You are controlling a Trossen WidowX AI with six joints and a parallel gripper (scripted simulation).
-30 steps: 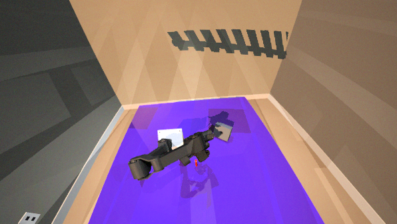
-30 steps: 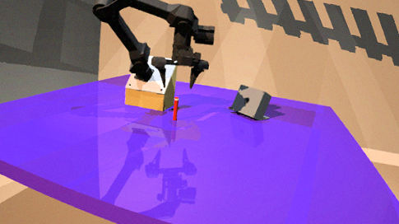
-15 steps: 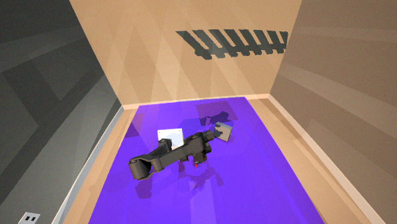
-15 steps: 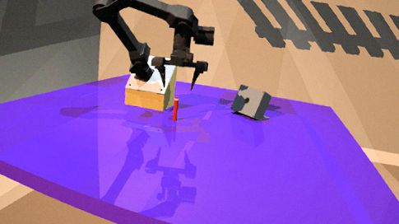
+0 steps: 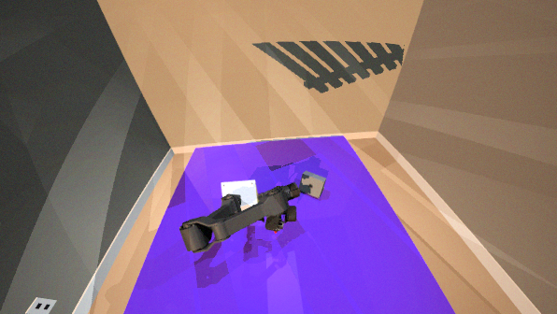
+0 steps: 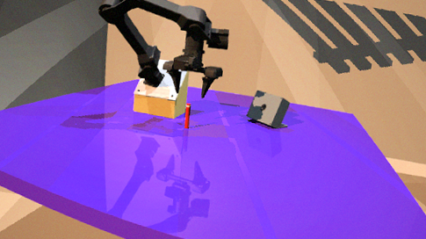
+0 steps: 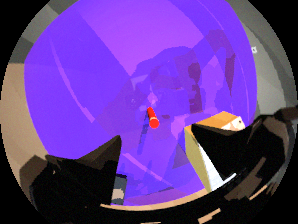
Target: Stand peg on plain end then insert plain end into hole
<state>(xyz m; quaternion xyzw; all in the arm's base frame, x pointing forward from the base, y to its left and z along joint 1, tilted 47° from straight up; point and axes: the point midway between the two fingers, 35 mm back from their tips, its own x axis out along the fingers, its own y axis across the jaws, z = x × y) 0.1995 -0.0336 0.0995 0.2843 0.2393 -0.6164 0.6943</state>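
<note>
Now: the red peg 5 cm below my gripper tip. Round my gripper tip: grey sloped panel (26 cm to the left, 20 cm ahead, 5 cm below).
</note>
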